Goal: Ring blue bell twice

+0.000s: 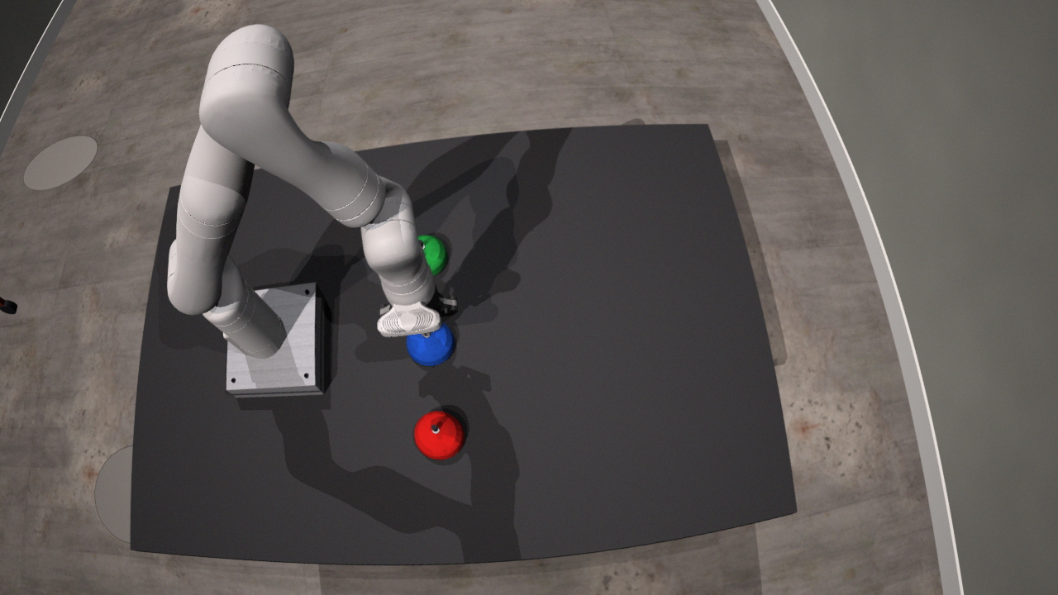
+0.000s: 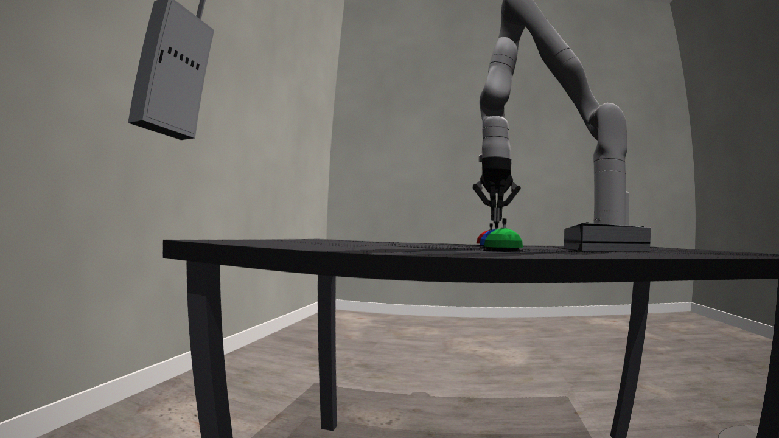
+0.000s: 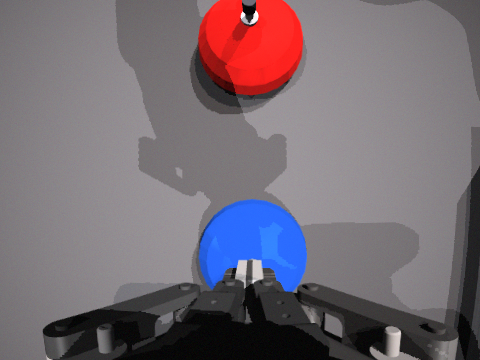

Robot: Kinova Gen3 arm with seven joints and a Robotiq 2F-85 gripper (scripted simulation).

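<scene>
Now: the blue bell 4 cm below my hand. Also, from my hand: red bell: 17 cm to the right, 4 cm below, 1 cm behind; then green bell: 17 cm to the left, 4 cm below, 1 cm ahead.
</scene>
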